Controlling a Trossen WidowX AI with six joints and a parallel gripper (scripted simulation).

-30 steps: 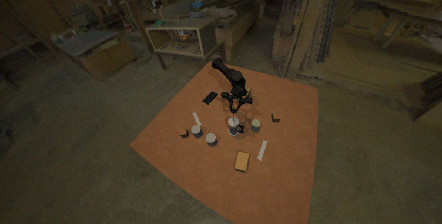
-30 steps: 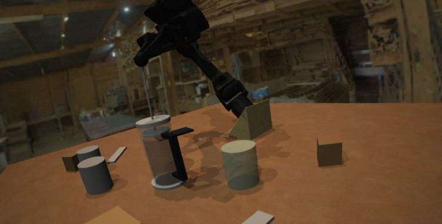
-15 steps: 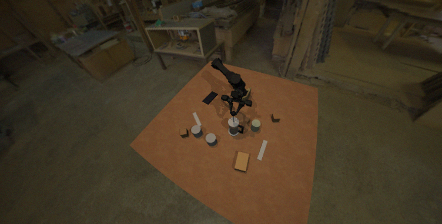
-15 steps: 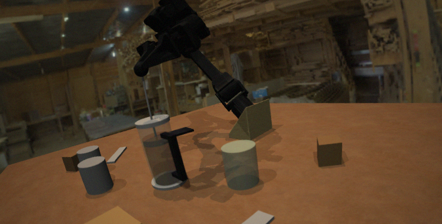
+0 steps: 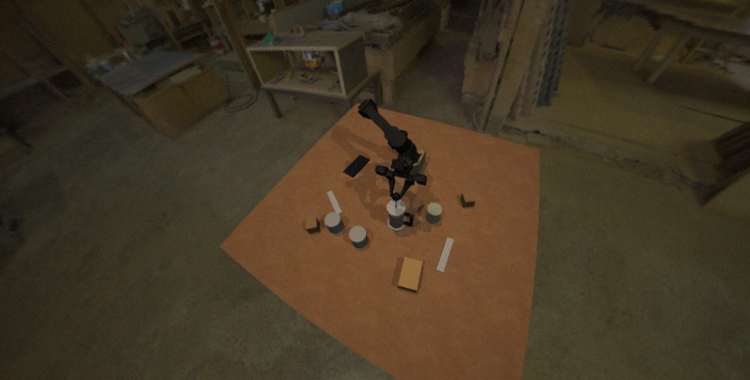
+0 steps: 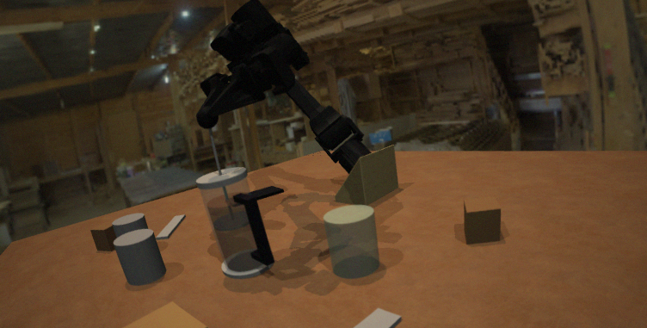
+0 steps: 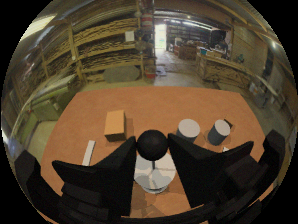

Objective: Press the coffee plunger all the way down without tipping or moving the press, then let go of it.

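Right now the coffee press is 10 mm behind my gripper tip, 10 mm to the left of it and 120 mm below it. Round my gripper tip: pale green cylinder: 110 mm behind, 130 mm to the left, 190 mm below; black plate: 220 mm behind, 360 mm to the right, 230 mm below.
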